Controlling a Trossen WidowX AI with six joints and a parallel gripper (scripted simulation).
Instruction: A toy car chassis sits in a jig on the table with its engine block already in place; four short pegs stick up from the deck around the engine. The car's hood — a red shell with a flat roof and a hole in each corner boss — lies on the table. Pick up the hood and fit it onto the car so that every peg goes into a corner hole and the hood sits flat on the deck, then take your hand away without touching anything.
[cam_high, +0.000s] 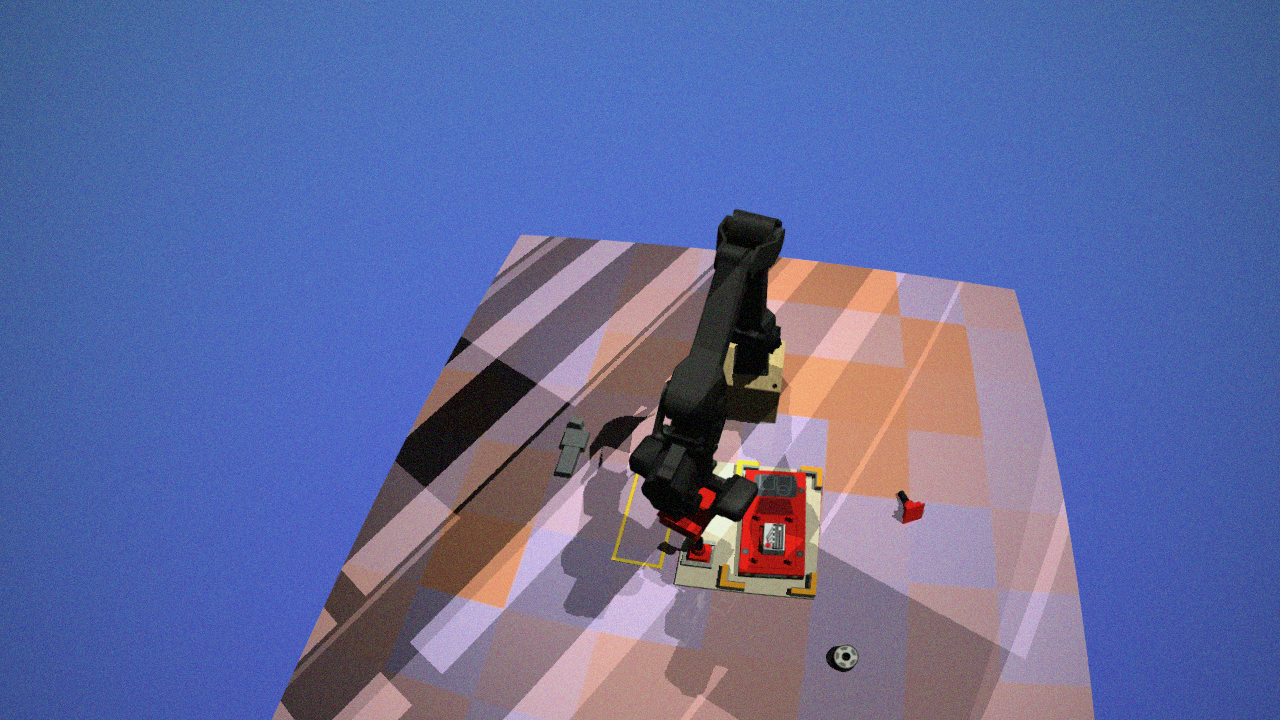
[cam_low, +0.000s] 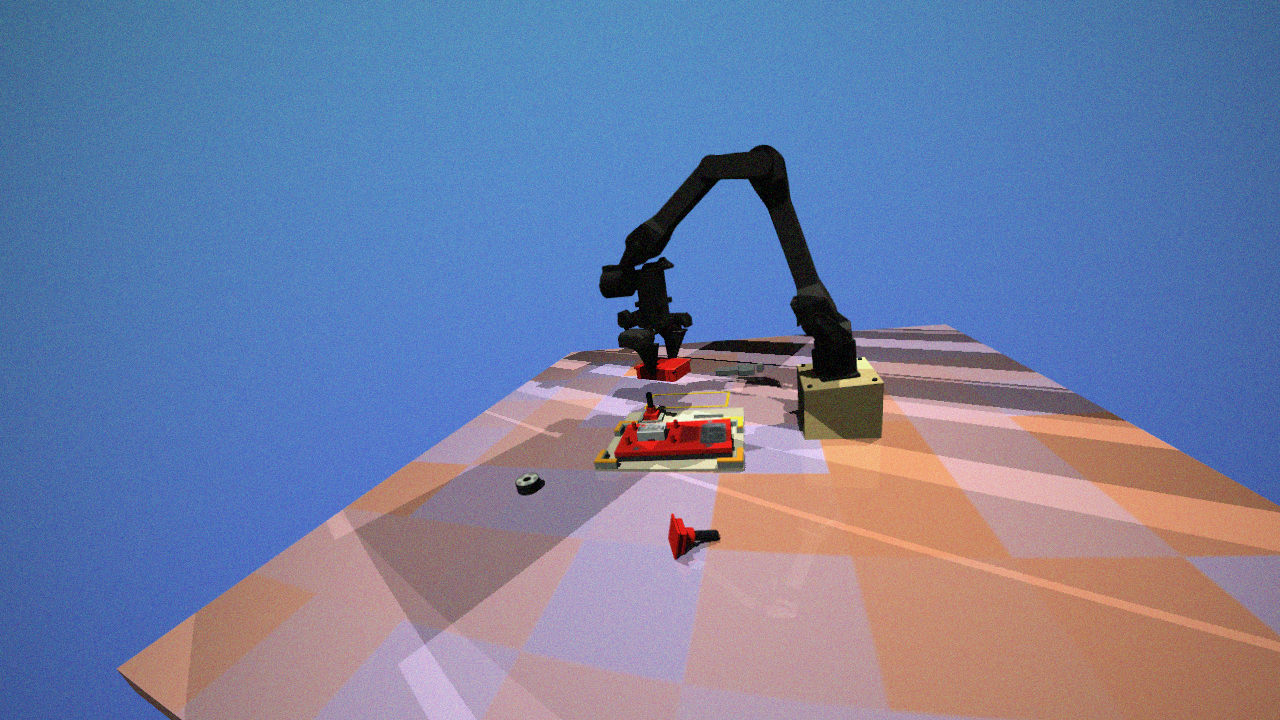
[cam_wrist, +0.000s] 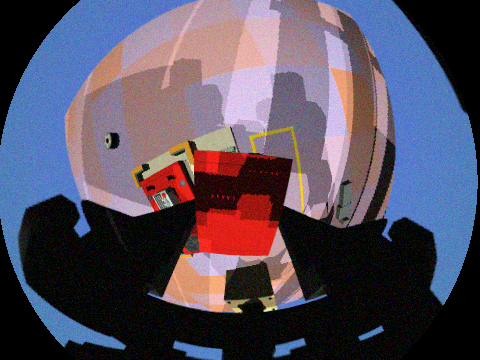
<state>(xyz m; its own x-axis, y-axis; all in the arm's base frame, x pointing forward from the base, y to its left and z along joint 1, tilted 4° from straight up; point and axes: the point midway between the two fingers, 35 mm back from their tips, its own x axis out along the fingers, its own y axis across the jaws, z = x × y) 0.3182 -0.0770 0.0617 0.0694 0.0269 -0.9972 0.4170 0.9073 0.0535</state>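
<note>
Right now the grey engine block is 14 cm to the left of my gripper tip, 8 cm below it and 1 cm ahead of it. Round my gripper tip: red hood right at my gripper tip.
</note>
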